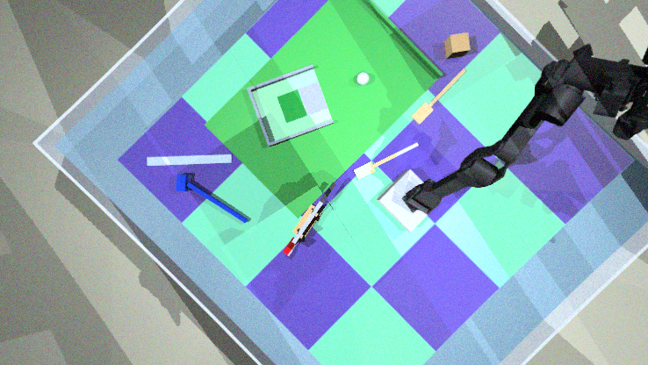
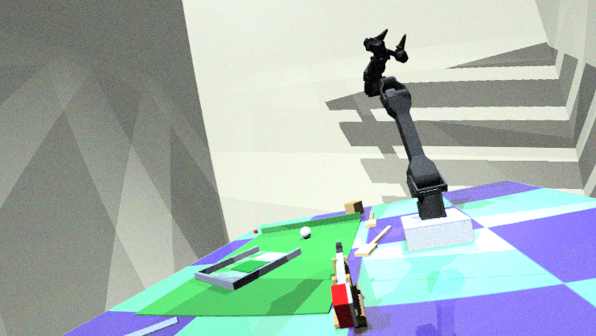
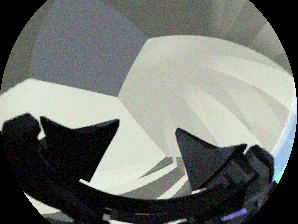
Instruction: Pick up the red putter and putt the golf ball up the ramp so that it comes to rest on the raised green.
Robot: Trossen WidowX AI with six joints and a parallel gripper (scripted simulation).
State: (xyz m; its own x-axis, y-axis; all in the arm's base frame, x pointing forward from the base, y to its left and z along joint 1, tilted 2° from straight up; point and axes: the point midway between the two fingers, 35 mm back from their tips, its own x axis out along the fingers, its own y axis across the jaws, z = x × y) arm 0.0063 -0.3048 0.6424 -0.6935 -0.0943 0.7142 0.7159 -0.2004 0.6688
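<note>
Right now the red putter is 670 mm to the left of my gripper tip, 650 mm below it and 180 mm ahead of it. Also, from my gripper tip: golf ball: 680 mm below, 470 mm ahead, 220 mm to the left; low dark wall: 690 mm below, 550 mm ahead, 20 mm to the left; cube: 680 mm below, 370 mm ahead, 110 mm to the right.
</note>
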